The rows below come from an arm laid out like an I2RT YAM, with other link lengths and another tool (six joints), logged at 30 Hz.
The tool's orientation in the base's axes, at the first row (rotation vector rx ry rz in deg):
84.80, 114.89, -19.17
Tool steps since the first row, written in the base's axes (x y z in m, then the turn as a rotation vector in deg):
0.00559, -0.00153, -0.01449, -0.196, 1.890, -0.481
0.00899, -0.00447, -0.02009, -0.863, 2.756, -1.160
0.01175, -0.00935, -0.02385, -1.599, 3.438, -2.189
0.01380, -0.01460, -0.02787, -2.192, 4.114, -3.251
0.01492, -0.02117, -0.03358, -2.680, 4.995, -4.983
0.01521, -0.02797, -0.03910, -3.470, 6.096, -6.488
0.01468, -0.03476, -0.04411, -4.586, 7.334, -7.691
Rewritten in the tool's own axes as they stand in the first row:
0.00663, 0.00244, 0.01391, 1.787, 0.389, -0.705
0.00715, 0.00373, 0.02096, 2.991, -0.038, -0.860
0.00518, 0.00405, 0.02741, 4.279, -0.646, -0.666
0.00320, 0.00355, 0.03402, 5.556, -1.128, -0.397
0.00141, 0.00147, 0.04236, 7.380, -1.546, 0.318
-0.00052, -0.00142, 0.05040, 9.292, -2.134, 0.639
-0.00261, -0.00500, 0.05777, 11.184, -2.931, 0.545

